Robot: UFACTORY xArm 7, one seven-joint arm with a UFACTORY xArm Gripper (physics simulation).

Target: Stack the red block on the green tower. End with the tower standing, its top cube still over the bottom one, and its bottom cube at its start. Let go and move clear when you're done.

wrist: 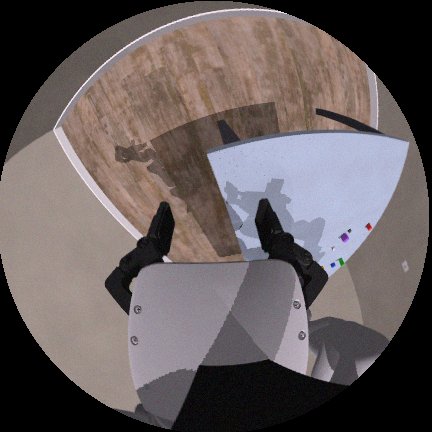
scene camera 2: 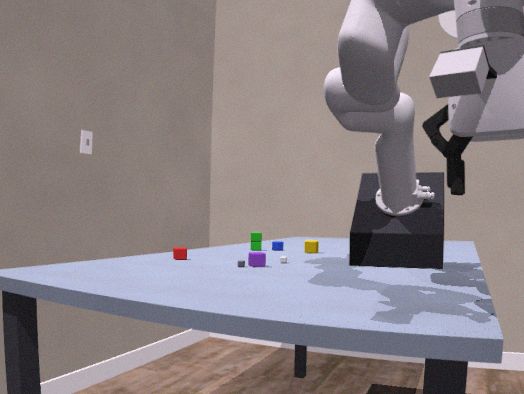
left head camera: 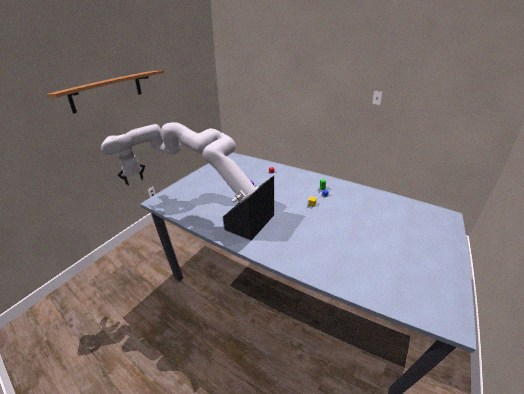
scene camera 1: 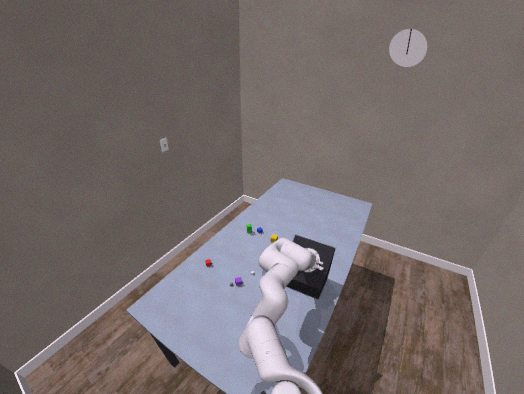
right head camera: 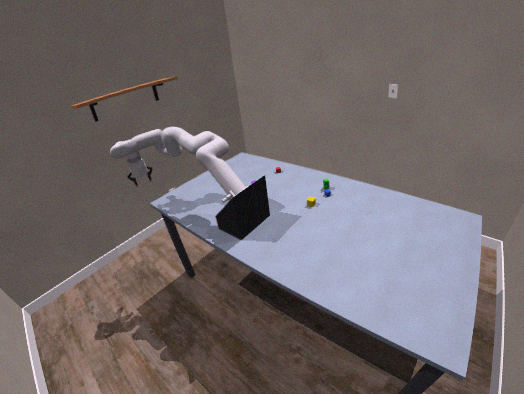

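Seen in the pictures: gripper, fingertip midpoint: (wrist: 213, 210) (scene camera 2: 498, 194) (left head camera: 135, 182) (right head camera: 143, 183); arm's base at its link origin: (scene camera 2: 399, 199) (left head camera: 249, 195) (right head camera: 240, 195).
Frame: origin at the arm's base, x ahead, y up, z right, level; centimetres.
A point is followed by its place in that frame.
Note:
The red block (left head camera: 271, 170) @(x 53.2, y -14.9, z -19.0 cm) (right head camera: 278, 170) @(x 53.7, y -15.2, z -18.7 cm) (scene camera 1: 208, 263) @(x 53.6, y -14.5, z -20.7 cm) (scene camera 2: 180, 253) @(x 53.8, y -15.3, z -21.0 cm) (wrist: 368, 227) @(x 53.4, y -14.7, z -20.4 cm) lies on the table, apart from the other blocks. The green tower (left head camera: 323, 184) @(x 50.0, y -13.0, z 20.8 cm) (right head camera: 326, 183) @(x 50.0, y -12.6, z 20.8 cm) (scene camera 1: 249, 228) @(x 50.2, y -12.6, z 18.8 cm) (scene camera 2: 256, 241) @(x 50.5, y -13.9, z 18.6 cm) (wrist: 341, 261) @(x 50.5, y -13.5, z 18.4 cm) stands upright; in scene camera 2 it shows as two green cubes, one on the other. My gripper (left head camera: 134, 182) @(x -20.8, y -1.7, z -70.2 cm) (right head camera: 143, 183) @(x -20.8, y -1.7, z -70.2 cm) (wrist: 213, 210) @(x -20.8, y -1.7, z -70.2 cm) is open and empty. It hangs in the air by the table's end, far from the red block and the tower. In scene camera 2 one finger shows at the right; the other is hidden or out of view.
A blue block (scene camera 1: 260, 230) @(x 43.9, y -14.7, z 23.2 cm) (scene camera 2: 277, 246) @(x 44.4, y -15.6, z 22.6 cm) sits close beside the tower. A yellow block (left head camera: 312, 201) @(x 29.8, y -13.6, z 21.8 cm) (scene camera 2: 311, 246) @(x 31.0, y -14.8, z 19.2 cm), a purple block (scene camera 1: 238, 281) @(x 30.1, y -13.8, z -22.2 cm) (scene camera 2: 257, 259) @(x 30.1, y -15.2, z -22.8 cm), a small grey cube (scene camera 2: 241, 263) @(x 33.1, y -16.1, z -25.2 cm) and a small white cube (scene camera 2: 283, 259) @(x 27.9, y -16.0, z -11.9 cm) are on the table (scene camera 2: 150, 285) @(x 33.5, y -17.0, z -58.6 cm). The arm stands on a black base (scene camera 2: 395, 250) @(x -0.4, y -12.8, z -8.8 cm).

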